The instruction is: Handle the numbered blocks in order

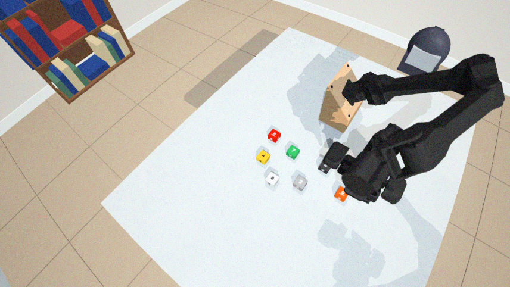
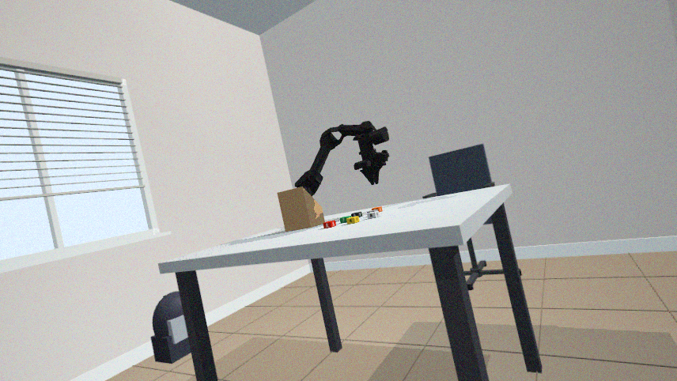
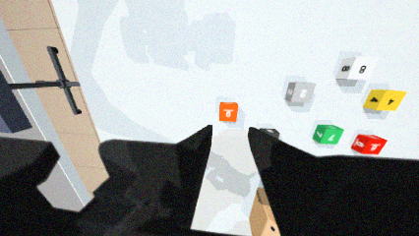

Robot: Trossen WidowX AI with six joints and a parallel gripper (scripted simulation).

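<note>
The orange block is 110 mm below my gripper tip, 10 mm to the right of it and 10 mm behind it. Round my gripper tip: black block: 110 mm below, 80 mm to the right, 80 mm behind; then green block marked 7: 190 mm to the right, 110 mm below, 80 mm behind; then grey block marked 2: 130 mm to the right, 110 mm below, 10 mm ahead.
</note>
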